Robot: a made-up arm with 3 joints. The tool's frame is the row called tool. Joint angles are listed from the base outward.
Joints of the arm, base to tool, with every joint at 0 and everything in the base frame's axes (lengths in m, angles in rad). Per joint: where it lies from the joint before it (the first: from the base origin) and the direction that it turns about. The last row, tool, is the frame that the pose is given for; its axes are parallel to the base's.
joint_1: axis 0 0 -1 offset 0 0 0.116
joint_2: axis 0 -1 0 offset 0.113 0.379 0.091
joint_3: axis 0 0 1 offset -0.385 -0.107 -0.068
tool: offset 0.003 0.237 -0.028
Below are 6 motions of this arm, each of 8 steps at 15 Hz.
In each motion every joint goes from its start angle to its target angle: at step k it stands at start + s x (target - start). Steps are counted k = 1, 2, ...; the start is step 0. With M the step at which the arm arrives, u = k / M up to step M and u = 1 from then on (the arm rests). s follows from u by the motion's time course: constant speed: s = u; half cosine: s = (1 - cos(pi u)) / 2; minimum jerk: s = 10 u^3 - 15 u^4 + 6 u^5.
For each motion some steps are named. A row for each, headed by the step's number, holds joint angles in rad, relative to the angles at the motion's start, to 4 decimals.
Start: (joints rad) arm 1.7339 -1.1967 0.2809
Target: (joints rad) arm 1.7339 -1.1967 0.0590
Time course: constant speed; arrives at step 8
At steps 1, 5, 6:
1: 0.0000 0.0000 -0.0277
5: 0.0000 0.0000 -0.1387
6: 0.0000 0.0000 -0.1664

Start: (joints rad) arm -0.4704 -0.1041 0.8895
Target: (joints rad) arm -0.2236 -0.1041 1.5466
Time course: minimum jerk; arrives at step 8
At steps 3, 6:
3: 0.0679 0.0000 0.1808
6: 0.2213 0.0000 0.5891

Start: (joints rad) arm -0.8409 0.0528 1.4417
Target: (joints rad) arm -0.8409 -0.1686 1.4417
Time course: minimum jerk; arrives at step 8
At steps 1, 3, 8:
1: 0.0000 -0.0036 0.0000
3: 0.0000 -0.0609 0.0000
8: 0.0000 -0.2214 0.0000

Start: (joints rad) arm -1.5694 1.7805 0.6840
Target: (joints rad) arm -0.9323 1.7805 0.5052
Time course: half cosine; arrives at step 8
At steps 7, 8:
7: 0.6129 0.0000 -0.1720
8: 0.6371 0.0000 -0.1788

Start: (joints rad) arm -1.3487 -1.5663 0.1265
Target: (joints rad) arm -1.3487 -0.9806 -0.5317
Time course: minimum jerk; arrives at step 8
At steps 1, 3, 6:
1: 0.0000 0.0094 -0.0106
3: 0.0000 0.1612 -0.1811
6: 0.0000 0.5251 -0.5901

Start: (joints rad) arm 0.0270 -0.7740 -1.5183
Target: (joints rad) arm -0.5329 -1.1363 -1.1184
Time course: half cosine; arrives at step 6
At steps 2, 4, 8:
2: -0.1400 -0.0906 0.1000
4: -0.4199 -0.2717 0.2999
8: -0.5599 -0.3623 0.3999

